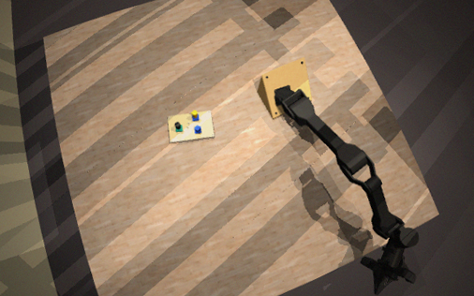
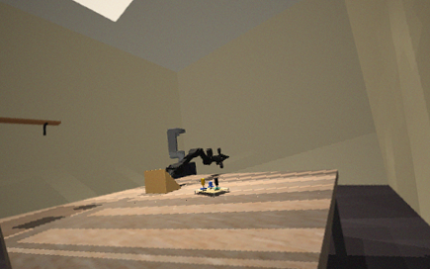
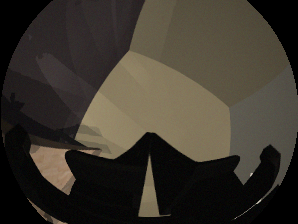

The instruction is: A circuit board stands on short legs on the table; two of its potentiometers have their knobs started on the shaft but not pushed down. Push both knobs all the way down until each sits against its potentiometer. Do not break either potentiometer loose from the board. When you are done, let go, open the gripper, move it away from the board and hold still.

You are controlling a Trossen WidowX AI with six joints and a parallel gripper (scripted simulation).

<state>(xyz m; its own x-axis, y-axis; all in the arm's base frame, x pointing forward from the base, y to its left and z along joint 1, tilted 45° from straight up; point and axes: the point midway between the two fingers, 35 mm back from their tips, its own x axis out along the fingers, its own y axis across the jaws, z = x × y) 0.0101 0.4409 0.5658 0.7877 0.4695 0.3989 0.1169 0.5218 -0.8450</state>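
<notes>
Now: gripper tip 780 mm to the left of the yellow knob, 290 mm short of it and 90 mm above it.
</notes>
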